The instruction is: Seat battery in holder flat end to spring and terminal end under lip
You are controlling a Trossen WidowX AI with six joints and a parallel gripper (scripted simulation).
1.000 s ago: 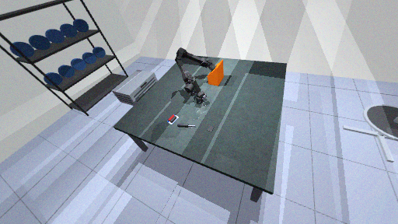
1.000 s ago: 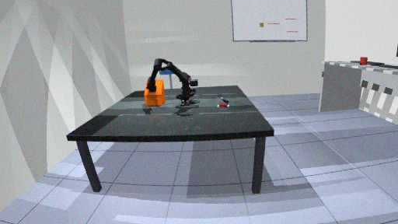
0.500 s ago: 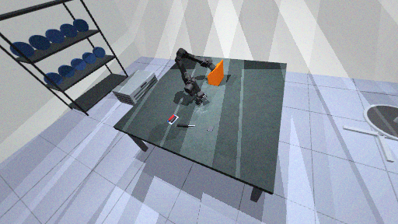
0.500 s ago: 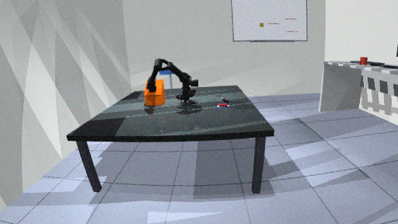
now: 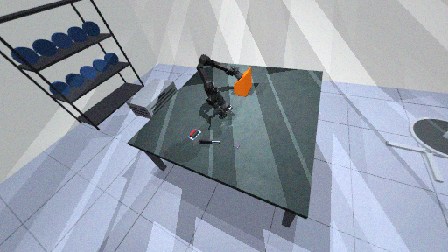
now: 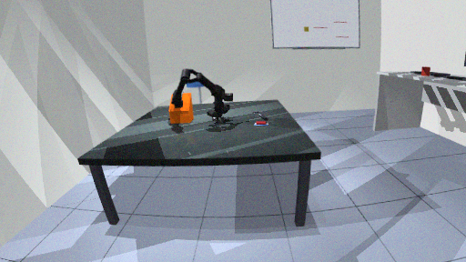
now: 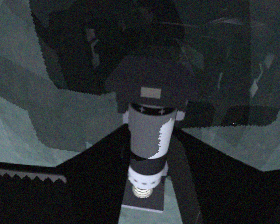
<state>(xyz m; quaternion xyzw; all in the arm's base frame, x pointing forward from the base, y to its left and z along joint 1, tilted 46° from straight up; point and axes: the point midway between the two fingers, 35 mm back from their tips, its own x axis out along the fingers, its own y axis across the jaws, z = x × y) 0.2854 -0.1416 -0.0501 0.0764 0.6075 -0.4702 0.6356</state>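
Right now my gripper tip is 10 mm below the battery. From my gripper tip the other things lie so: small dark square (300 mm ahead, 190 mm to the left, 10 mm below); screwdriver (320 mm ahead).
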